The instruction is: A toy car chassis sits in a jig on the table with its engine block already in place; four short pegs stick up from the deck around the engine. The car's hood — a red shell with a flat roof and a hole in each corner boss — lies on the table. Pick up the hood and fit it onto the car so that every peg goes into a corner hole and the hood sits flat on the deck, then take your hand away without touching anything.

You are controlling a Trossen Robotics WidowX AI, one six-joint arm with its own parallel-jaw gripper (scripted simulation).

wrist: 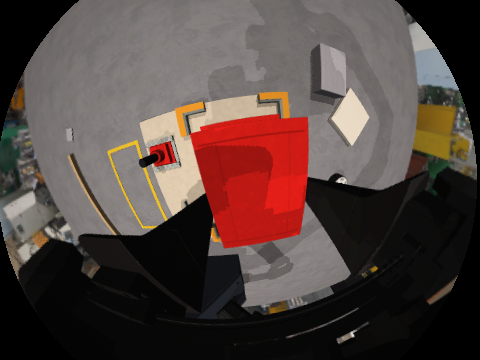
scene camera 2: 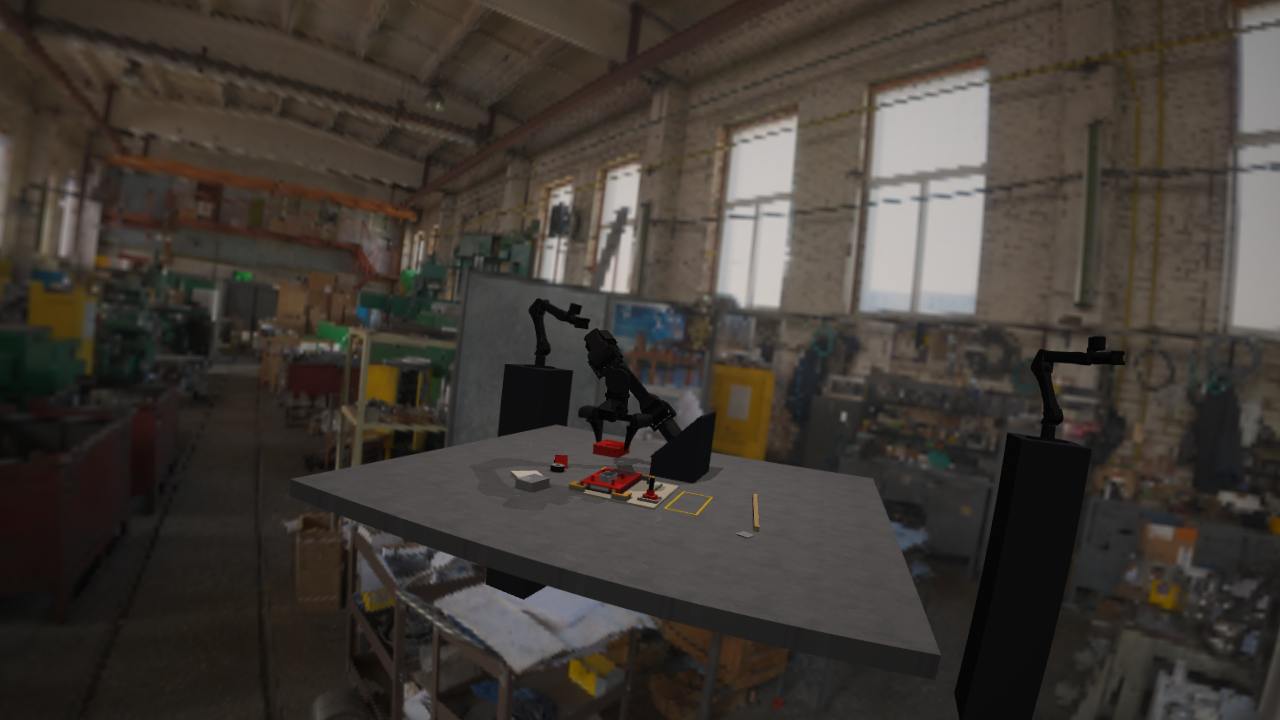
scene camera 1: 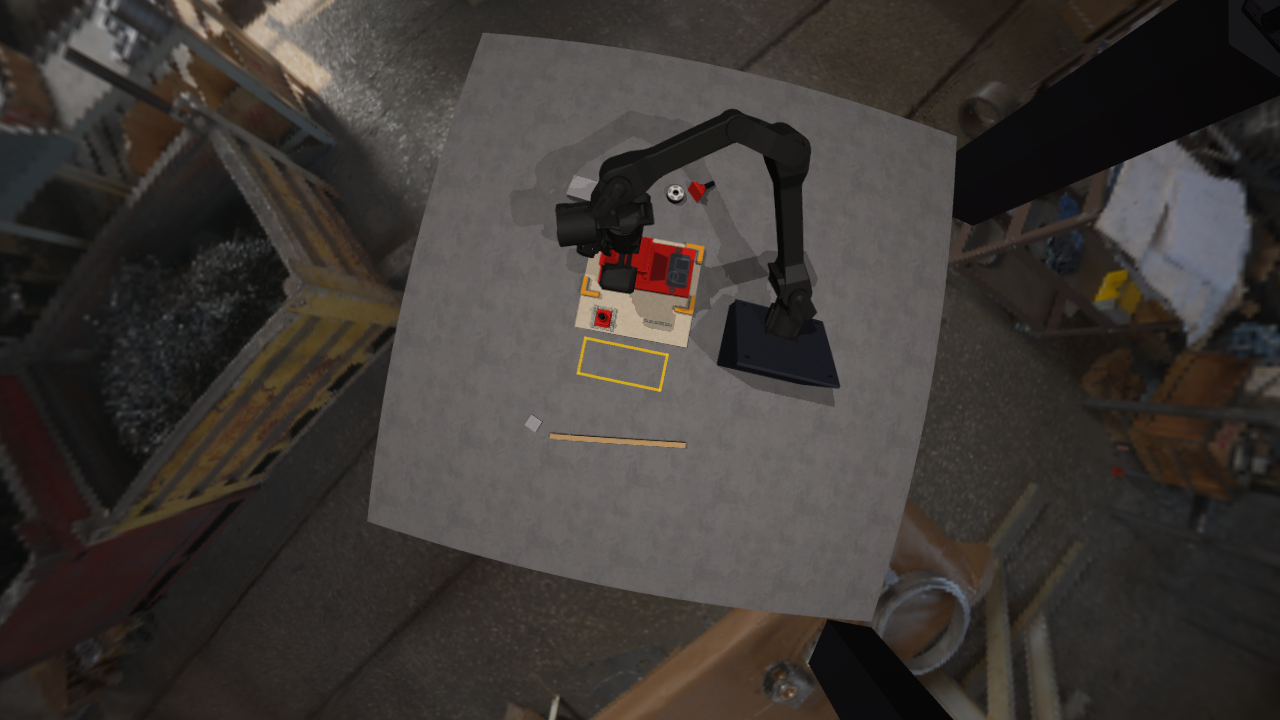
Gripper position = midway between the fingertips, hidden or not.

My gripper (scene camera 1: 626,253) carries a red hood (scene camera 1: 641,261). Also in view: a wooden strip (scene camera 1: 584,438), a white tile (wrist: 349,117) and a beige jig plate (scene camera 1: 657,317).
The red hood also shows in the wrist view (wrist: 255,174). My gripper shows as well in the wrist view (wrist: 256,190) and in scene camera 2 (scene camera 2: 612,448). The beige jig plate is seen too in the wrist view (wrist: 181,183) and in scene camera 2 (scene camera 2: 633,496).
